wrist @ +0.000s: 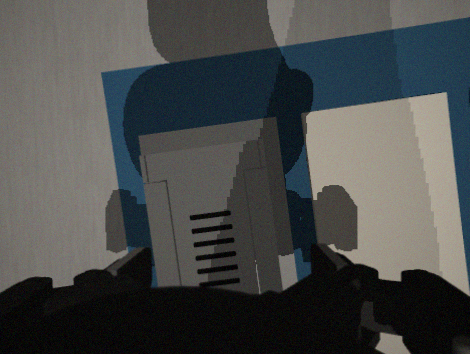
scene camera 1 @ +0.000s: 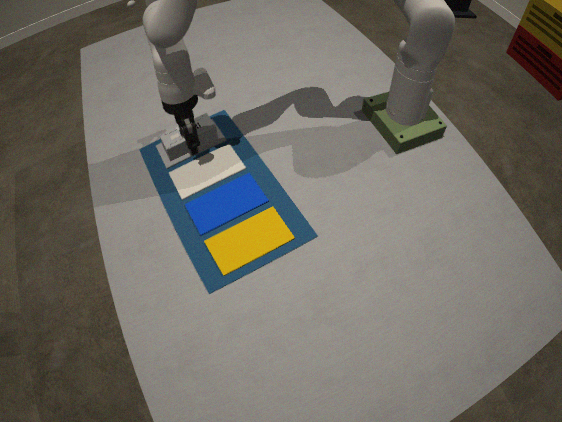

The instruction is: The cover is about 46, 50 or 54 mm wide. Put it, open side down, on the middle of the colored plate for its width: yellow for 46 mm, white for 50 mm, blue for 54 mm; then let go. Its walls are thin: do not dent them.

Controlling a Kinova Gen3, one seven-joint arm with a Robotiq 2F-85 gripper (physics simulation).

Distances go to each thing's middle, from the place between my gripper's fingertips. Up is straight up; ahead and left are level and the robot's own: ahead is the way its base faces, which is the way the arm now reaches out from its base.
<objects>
Right now my hand is 10 mm below the grey cover [scene camera 1: 174, 143]. Also, from my hand: white plate [scene camera 1: 199, 174] 90 mm to the left, 30 mm behind, 10 mm below; then dark blue mat [scene camera 1: 154, 155] 130 mm to the left, 40 mm behind, 20 mm below; then blue plate [scene camera 1: 230, 201] 180 mm to the left, 50 mm behind, 10 mm below.
</objects>
